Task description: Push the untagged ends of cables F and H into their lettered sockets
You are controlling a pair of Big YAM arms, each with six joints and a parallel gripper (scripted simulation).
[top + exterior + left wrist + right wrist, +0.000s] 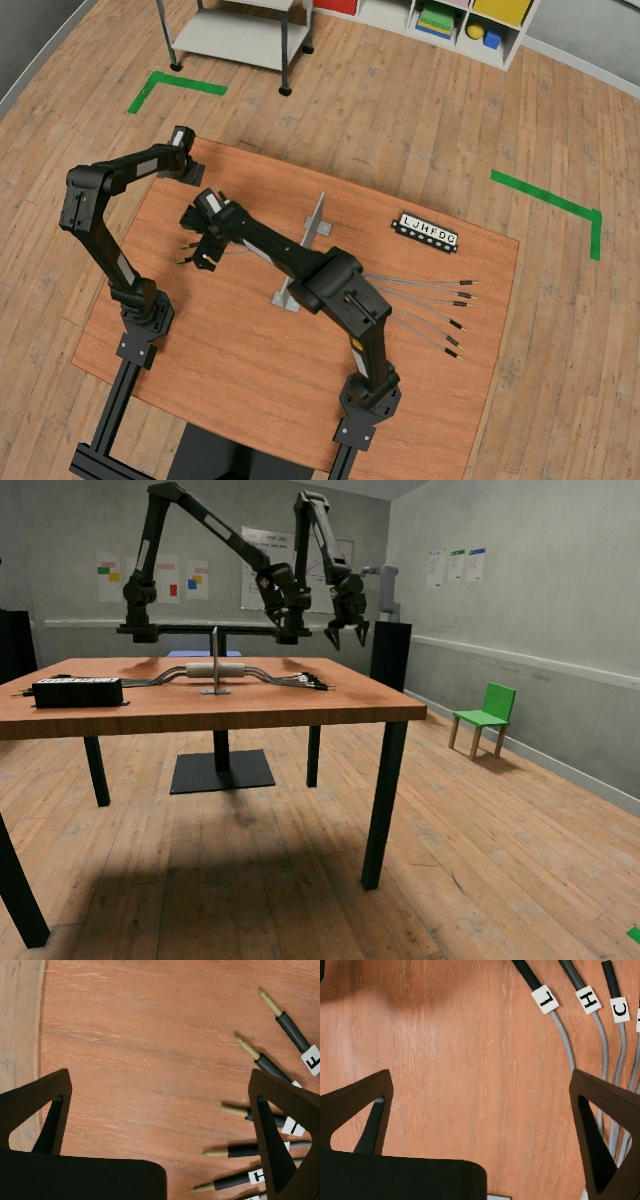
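My left gripper is now 4 cm short of the cable end tagged F, 10 cm to the left of it and 13 cm above it.
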